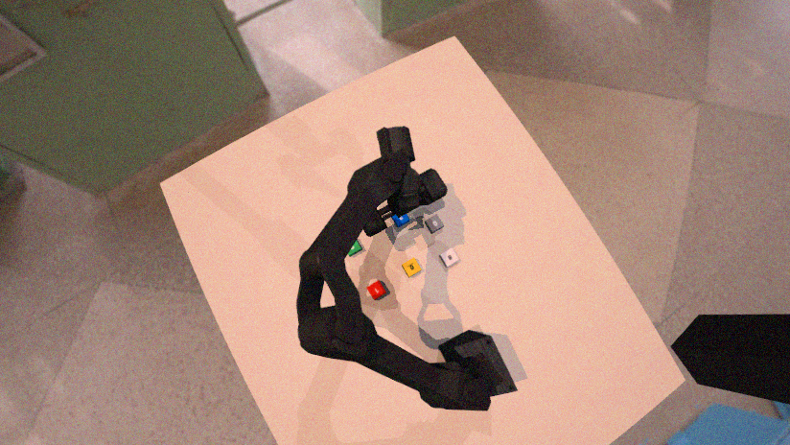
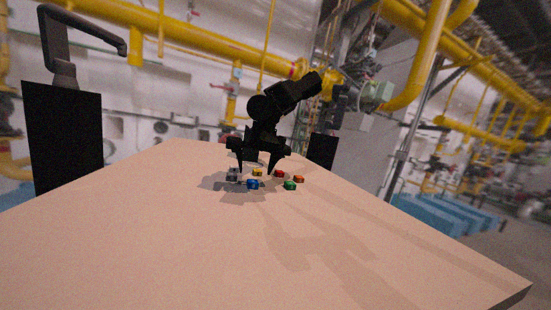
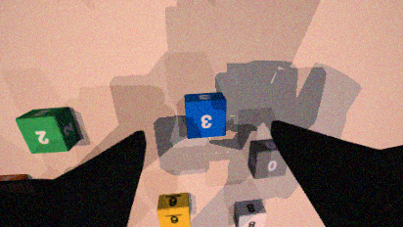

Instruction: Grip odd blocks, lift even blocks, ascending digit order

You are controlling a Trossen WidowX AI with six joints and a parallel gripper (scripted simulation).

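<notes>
Right now my gripper tip is 4 cm above the blue block. The rest, counted from my gripper tip: grey block: 6 cm to the right, 6 cm behind, 4 cm below; then yellow block: 11 cm behind, 5 cm to the left, 4 cm below; then green block: 13 cm to the left, 4 cm below, 1 cm ahead.
</notes>
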